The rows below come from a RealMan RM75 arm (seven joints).
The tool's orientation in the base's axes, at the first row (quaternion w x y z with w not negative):
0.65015, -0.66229, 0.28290, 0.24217
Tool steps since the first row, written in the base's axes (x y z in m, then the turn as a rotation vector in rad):
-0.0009, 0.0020, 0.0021, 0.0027, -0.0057, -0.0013
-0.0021, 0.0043, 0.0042, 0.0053, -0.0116, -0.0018
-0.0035, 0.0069, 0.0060, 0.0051, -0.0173, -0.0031
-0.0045, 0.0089, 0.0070, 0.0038, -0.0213, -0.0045
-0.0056, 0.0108, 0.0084, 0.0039, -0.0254, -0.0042
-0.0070, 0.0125, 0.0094, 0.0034, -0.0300, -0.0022
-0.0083, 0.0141, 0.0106, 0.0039, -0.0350, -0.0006
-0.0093, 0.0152, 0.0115, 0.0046, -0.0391, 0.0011
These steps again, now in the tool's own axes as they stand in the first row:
-0.0022, -0.0009, 0.0019, 0.0032, -0.0010, -0.0055
-0.0047, -0.0016, 0.0040, 0.0058, -0.0024, -0.0113
-0.0071, -0.0019, 0.0065, 0.0069, -0.0014, -0.0169
-0.0086, -0.0019, 0.0084, 0.0071, 0.0005, -0.0209
-0.0105, -0.0022, 0.0102, 0.0072, 0.0002, -0.0250
-0.0123, -0.0019, 0.0118, 0.0058, -0.0009, -0.0297
-0.0141, -0.0019, 0.0133, 0.0053, -0.0024, -0.0347
-0.0155, -0.0018, 0.0143, 0.0049, -0.0042, -0.0389

